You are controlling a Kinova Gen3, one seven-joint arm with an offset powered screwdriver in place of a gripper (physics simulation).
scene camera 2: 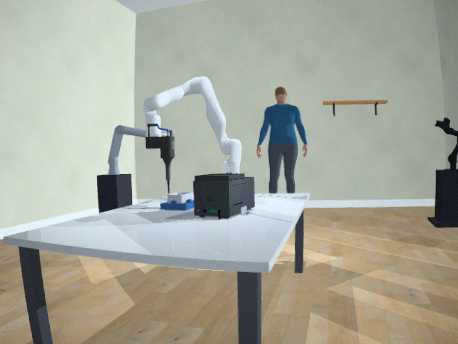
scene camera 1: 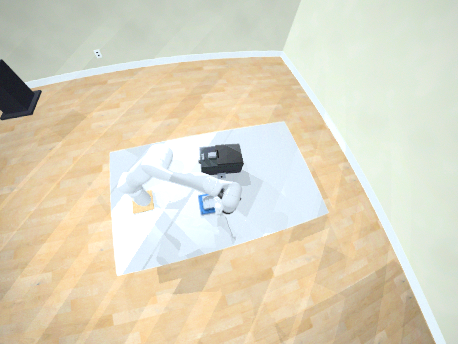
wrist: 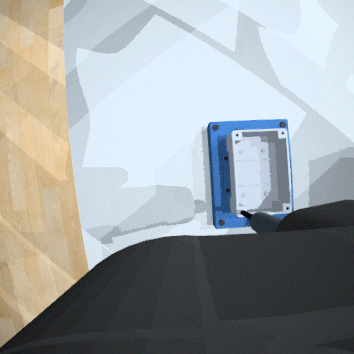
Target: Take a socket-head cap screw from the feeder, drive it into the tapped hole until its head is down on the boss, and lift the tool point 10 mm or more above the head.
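My tool, a black screwdriver (scene camera 2: 168,191) (wrist: 244,213), points straight down. In the wrist view its tip overlaps the lower left corner of the light grey open-topped housing (scene camera 1: 208,202) (scene camera 2: 180,198) (wrist: 235,175) and hides the corner hole there. In scene camera 2 the tip is close above the housing; any gap is too small to judge. The other three corner holes show dark. The housing sits on a blue fixture plate (scene camera 1: 202,205) (scene camera 2: 177,205) (wrist: 218,175). The black feeder (scene camera 1: 229,156) (scene camera 2: 215,195) stands apart from it. A screw at the tip cannot be made out.
The white table (scene camera 1: 270,150) (scene camera 2: 150,240) bears everything. My white arm (scene camera 1: 185,181) (scene camera 2: 215,107) arches over it from a tan base plate (scene camera 1: 136,208). A second arm on a dark pedestal (scene camera 2: 114,192) and a person (scene camera 2: 283,125) are beyond the table.
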